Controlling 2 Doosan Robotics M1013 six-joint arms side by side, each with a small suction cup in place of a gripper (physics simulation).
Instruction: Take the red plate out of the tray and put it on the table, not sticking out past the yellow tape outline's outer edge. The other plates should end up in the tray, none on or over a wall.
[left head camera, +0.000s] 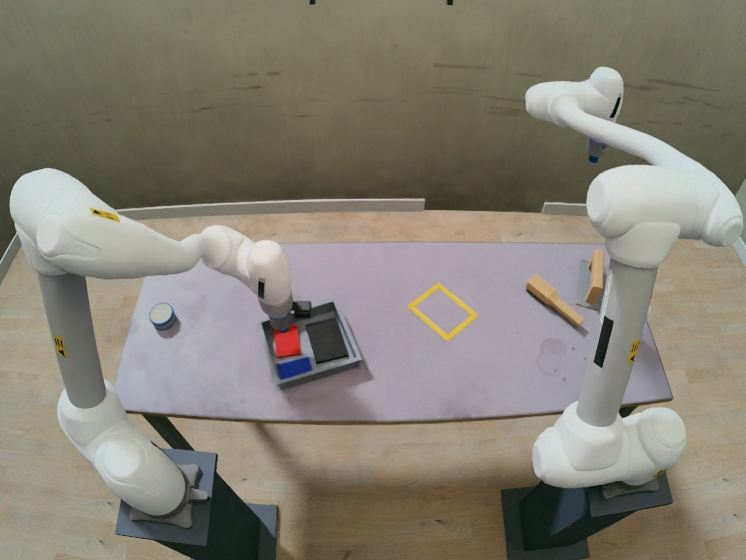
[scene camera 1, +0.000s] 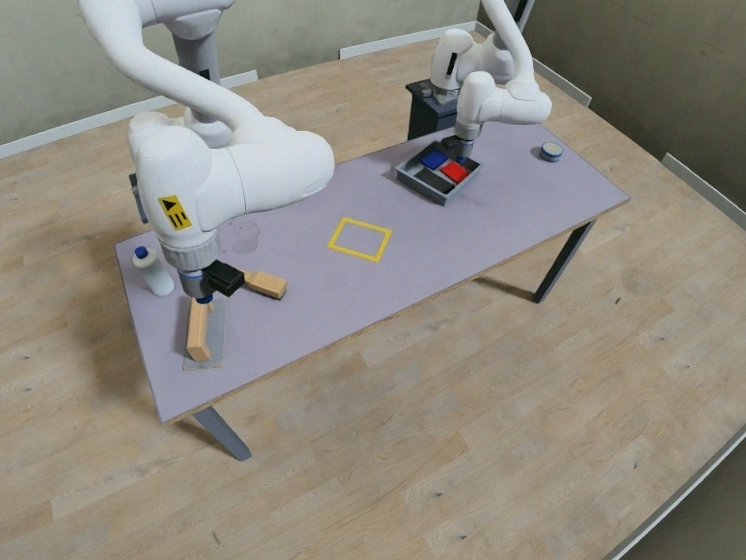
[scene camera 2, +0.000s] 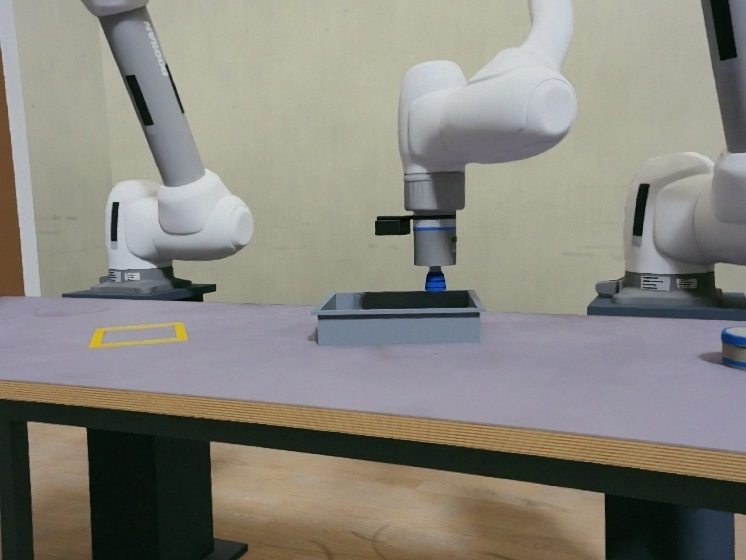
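Pixels of known places: left hand at its tool point: (scene camera 1: 460, 160) (scene camera 2: 435, 289); right hand at its tool point: (left head camera: 593, 159); left arm's base at its link origin: (left head camera: 165, 493) (scene camera 1: 445, 91) (scene camera 2: 668, 299); right arm's base at its link origin: (scene camera 2: 142, 288).
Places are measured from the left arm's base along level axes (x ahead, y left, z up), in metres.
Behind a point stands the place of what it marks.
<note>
A red plate (left head camera: 287, 343) @(y -0.300, x 0.484, z 0.013 m) (scene camera 1: 455, 172) @(y -0.301, x 0.494, z 0.013 m) lies in the grey tray (left head camera: 319, 373) @(y -0.400, x 0.379, z 0.027 m) (scene camera 1: 418, 187) @(y -0.472, x 0.508, z 0.018 m) (scene camera 2: 397, 330) @(y -0.325, x 0.574, z 0.020 m), beside a blue plate (left head camera: 294, 368) @(y -0.327, x 0.401, z 0.013 m) (scene camera 1: 434, 159) @(y -0.331, x 0.399, z 0.013 m) and a larger black plate (left head camera: 328, 340) @(y -0.418, x 0.497, z 0.013 m) (scene camera 1: 435, 179) @(y -0.391, x 0.495, z 0.014 m). The plates are hidden behind the tray's wall in scene camera 2. My left gripper (left head camera: 283, 329) @(y -0.294, x 0.497, z 0.070 m) (scene camera 1: 462, 159) (scene camera 2: 435, 289) is open, its blue cup above the tray near the red plate's edge, with no plate hanging from it. The yellow tape outline (left head camera: 428, 323) @(y -0.711, x 0.566, z 0.001 m) (scene camera 1: 353, 253) @(y -0.805, x 0.657, z 0.002 m) (scene camera 2: 138, 344) lies on the table, apart from the tray. My right gripper (left head camera: 593, 159) (scene camera 1: 204, 299) is open and raised.
A round tin (left head camera: 162, 315) @(y 0.114, x 0.554, z 0.038 m) (scene camera 1: 550, 151) @(y 0.100, x 0.574, z 0.038 m) (scene camera 2: 733, 349) @(y 0.091, x 0.591, z 0.022 m) stands on the tray's other side from the outline. A wooden-handled brush (left head camera: 545, 290) @(y -1.090, x 0.653, z 0.050 m) (scene camera 1: 265, 283) @(y -1.092, x 0.674, z 0.049 m), a trowel (left head camera: 595, 277) @(y -1.268, x 0.677, z 0.086 m) (scene camera 1: 197, 330) @(y -1.302, x 0.758, z 0.087 m) and a white bottle (scene camera 1: 154, 274) @(y -1.362, x 0.543, z 0.102 m) are near the table's far end from the tin.
</note>
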